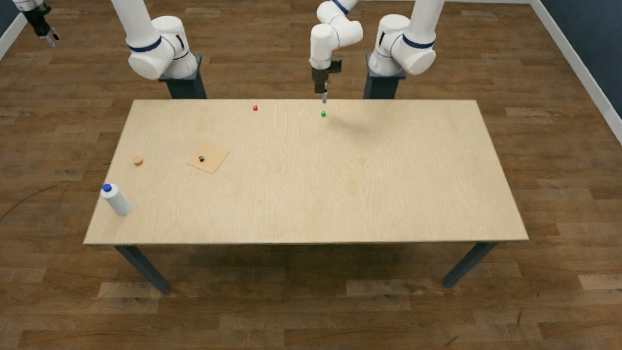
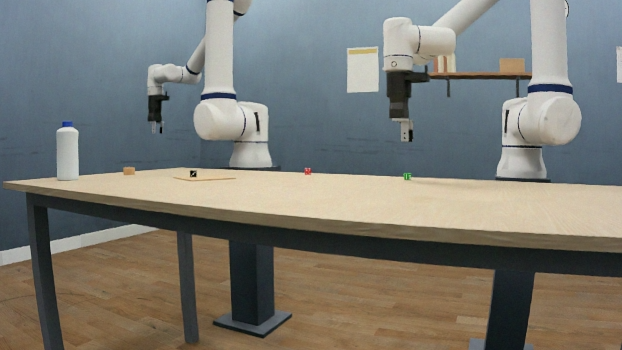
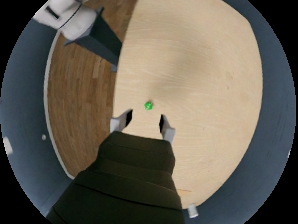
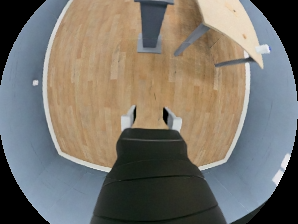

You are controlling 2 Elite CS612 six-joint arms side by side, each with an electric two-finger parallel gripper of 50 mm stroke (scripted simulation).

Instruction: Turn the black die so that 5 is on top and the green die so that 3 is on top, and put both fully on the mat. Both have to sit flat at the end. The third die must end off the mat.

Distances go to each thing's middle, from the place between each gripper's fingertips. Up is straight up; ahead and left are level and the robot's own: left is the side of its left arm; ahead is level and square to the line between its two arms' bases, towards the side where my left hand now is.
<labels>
My left gripper [image 2: 407,141] is now 51 cm short of the white bottle [image 2: 67,137], 85 cm to the left of it and 5 cm above it.
I see the white bottle 91 cm ahead of my right hand, 52 cm to the left of it and 10 cm below it.
</labels>
